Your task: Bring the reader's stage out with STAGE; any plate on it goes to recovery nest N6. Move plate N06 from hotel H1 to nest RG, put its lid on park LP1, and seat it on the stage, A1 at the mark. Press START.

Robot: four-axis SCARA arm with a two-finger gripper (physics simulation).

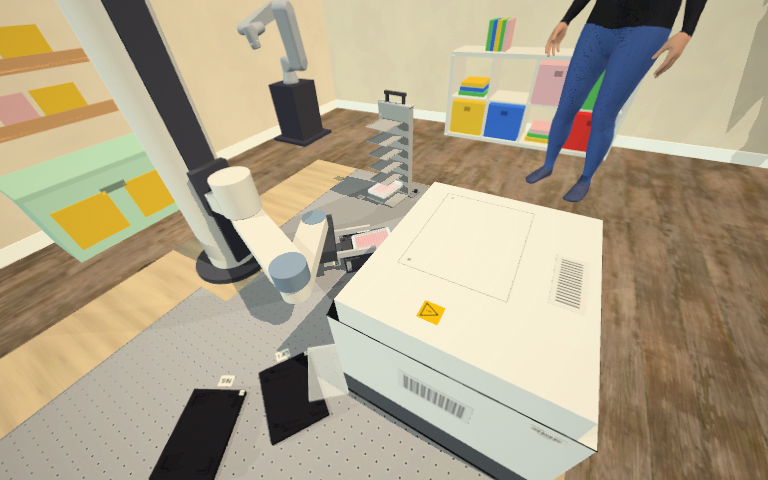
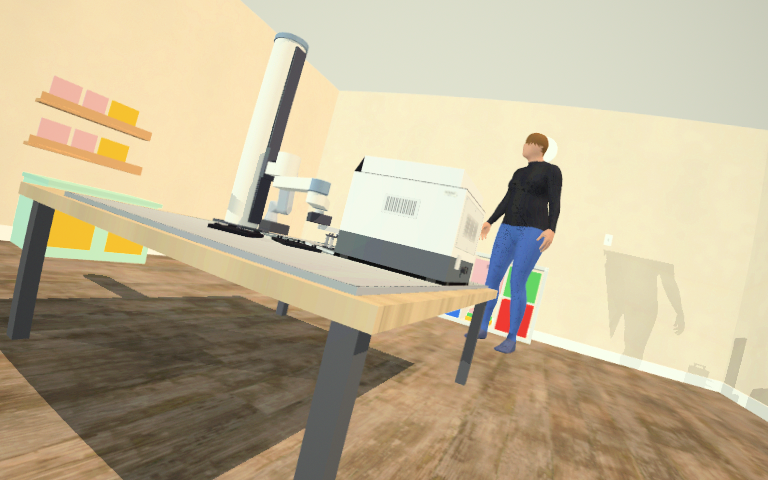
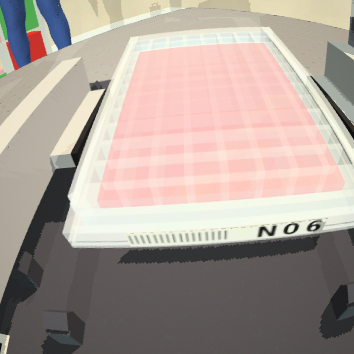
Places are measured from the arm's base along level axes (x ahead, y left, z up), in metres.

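Pixels of known places: gripper, fingertip midpoint: [image 1: 372,237] [image 3: 208,63]; arm's base, origin of the base link: [image 1: 236,257].
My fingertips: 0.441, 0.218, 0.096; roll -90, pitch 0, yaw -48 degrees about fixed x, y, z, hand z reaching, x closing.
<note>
Ahead of a thing's pixels: the offset from my fingertips to its top centre, as dx, dy, dz.
Plate N06 {-0.002, -0.002, +0.002} [image 1: 370,238] [image 3: 220,120], pink-filled under what looks like a clear lid, lies level over a dark nest {-0.022, -0.008, -0.013} [image 3: 200,300]; I cannot read the nest's name. My gripper [image 1: 361,244] [image 3: 208,63] is shut on the plate, its black pads against both long sides. Hotel H1 [image 1: 410,152] stands behind, with another pink plate {-0.144, +0.332, -0.021} [image 1: 386,189] at its foot. The white reader {+0.358, -0.208, +0.258} [image 1: 470,249] [image 2: 402,209] stands beside the arm; its stage cannot be made out. Nest N6 {-0.042, -0.616, -0.065} [image 1: 198,433] is black and bare. A second black nest {+0.068, -0.466, -0.063} [image 1: 288,401], its label hard to read, lies beside it.
A translucent panel {+0.107, -0.389, -0.061} [image 1: 327,373] overlaps the second nest's corner next to the reader. The arm's column [image 1: 164,135] [image 2: 260,135] rises at the left. A person [image 1: 617,84] [image 2: 526,226] stands behind the table. Another arm [image 1: 288,39] stands on a dark pedestal.
</note>
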